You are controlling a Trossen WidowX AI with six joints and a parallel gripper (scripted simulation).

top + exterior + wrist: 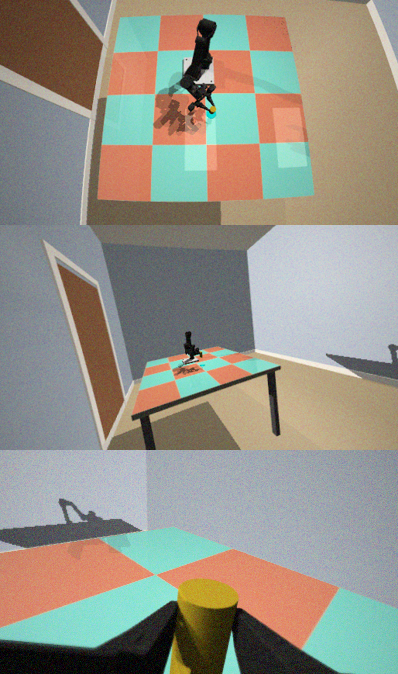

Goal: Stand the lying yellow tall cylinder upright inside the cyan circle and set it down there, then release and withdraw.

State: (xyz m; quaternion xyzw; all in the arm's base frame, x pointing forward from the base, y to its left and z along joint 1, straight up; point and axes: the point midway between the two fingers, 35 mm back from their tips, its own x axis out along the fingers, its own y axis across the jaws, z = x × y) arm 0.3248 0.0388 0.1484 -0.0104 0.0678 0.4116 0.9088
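Right now the cyan circle is 2 cm behind my gripper tip and 16 cm below it. The rest, counted from my gripper tip: yellow tall cylinder: 2 cm below.
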